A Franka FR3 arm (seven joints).
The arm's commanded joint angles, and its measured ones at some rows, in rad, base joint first. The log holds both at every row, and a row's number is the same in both.
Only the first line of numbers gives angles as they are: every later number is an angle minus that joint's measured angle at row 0.
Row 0, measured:
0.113 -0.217 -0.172 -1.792 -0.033 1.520 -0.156
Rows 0 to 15, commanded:
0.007 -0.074 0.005 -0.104 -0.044 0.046 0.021
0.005 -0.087 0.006 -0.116 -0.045 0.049 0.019
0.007 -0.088 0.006 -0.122 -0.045 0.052 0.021
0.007 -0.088 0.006 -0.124 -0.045 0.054 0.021
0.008 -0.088 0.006 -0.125 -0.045 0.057 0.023
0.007 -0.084 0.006 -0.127 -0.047 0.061 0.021
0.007 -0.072 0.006 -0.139 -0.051 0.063 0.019
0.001 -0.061 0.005 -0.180 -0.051 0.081 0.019
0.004 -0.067 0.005 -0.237 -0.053 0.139 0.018
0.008 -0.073 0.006 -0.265 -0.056 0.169 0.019
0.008 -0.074 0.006 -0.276 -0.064 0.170 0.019
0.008 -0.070 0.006 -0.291 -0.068 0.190 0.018
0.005 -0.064 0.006 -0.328 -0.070 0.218 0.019
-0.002 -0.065 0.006 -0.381 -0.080 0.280 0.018
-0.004 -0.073 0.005 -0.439 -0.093 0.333 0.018
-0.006 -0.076 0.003 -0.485 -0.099 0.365 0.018
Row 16, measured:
0.000 -0.042 0.002 -0.326 -0.063 0.238 0.001
